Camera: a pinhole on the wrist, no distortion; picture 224 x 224 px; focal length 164.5 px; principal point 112.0 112.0 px. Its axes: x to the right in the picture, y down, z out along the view. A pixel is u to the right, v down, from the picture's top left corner.
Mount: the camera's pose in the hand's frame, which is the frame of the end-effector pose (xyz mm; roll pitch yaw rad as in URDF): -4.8 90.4 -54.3 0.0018 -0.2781 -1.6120
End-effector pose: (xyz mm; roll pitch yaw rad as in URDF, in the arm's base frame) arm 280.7 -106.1 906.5 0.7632 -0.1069 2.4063
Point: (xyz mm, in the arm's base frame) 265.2 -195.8 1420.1
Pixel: 36.0 111.5
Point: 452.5 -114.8 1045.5
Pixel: 214.0 26.8
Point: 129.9 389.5 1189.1
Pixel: outside the picture
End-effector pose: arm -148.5 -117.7 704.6 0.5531 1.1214 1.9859
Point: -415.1 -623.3 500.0
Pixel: behind the camera
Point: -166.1 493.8 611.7
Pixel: 167.1 213.6
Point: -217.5 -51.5 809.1
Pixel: 153.7 51.0
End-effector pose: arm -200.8 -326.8 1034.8 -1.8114 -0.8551 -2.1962
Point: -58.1 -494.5 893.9
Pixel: 168.7 72.9
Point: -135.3 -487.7 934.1
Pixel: 154.6 104.2
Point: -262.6 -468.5 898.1
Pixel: 50.4 108.8
